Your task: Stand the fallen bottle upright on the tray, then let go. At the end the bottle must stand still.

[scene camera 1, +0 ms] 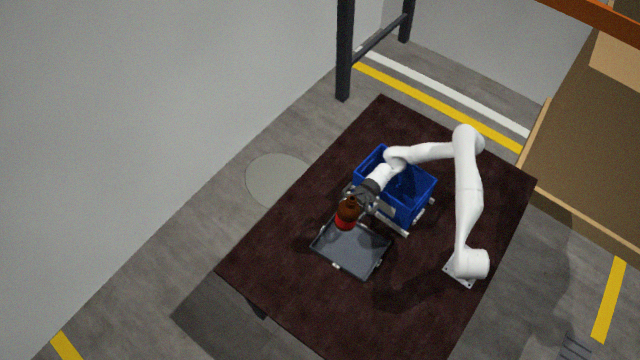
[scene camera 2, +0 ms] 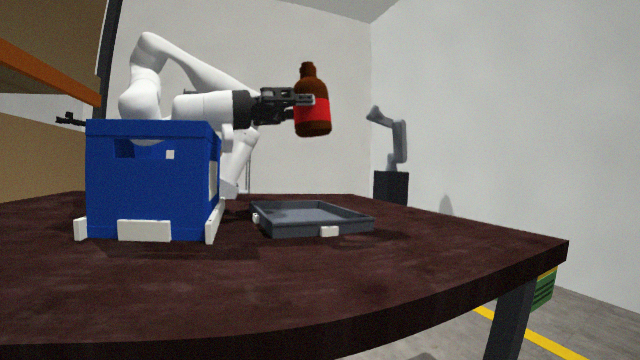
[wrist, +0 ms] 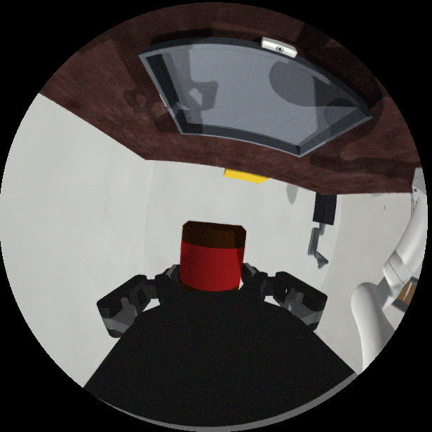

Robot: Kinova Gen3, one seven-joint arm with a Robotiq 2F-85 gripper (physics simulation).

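Seen in the pictures: gripper, fingertip midpoint: (scene camera 2: 308,107); arm's base, link origin: (scene camera 2: 224,178).
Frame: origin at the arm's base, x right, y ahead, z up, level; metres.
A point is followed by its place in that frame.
The brown bottle (scene camera 1: 349,214) {y 0.419, x -0.192, z 0.220 m} (scene camera 2: 312,107) {y 0.475, x -0.163, z 0.160 m} (wrist: 212,262) with a red label is close to upright, neck up, leaning slightly in the scene camera 2 view. My gripper (scene camera 2: 305,100) {y 0.439, x -0.166, z 0.169 m} (wrist: 210,271) is shut on it around its body, from the side, with the arm's wrist about level. The bottle hangs well above the grey tray (scene camera 2: 320,231) (scene camera 1: 367,275) (wrist: 240,137) and touches neither tray nor table. In the wrist view the bottle's base and label show, and its neck is hidden behind the gripper's body.
A blue crate (scene camera 1: 412,210) {y 0.275, x 0.013, z 0.110 m} (scene camera 2: 150,190) {y 0.542, x 0.102, z 0.007 m} stands beside the tray, under the forearm, with white blocks around its foot. White blocks also sit at the tray's sides. The dark table (scene camera 1: 300,295) {y 0.439, x -0.442, z -0.066 m} (scene camera 2: 300,290) {y 0.717, x -0.077, z -0.066 m} carries the arm's base (scene camera 1: 472,265). Shelving with large boxes stands beyond the table.
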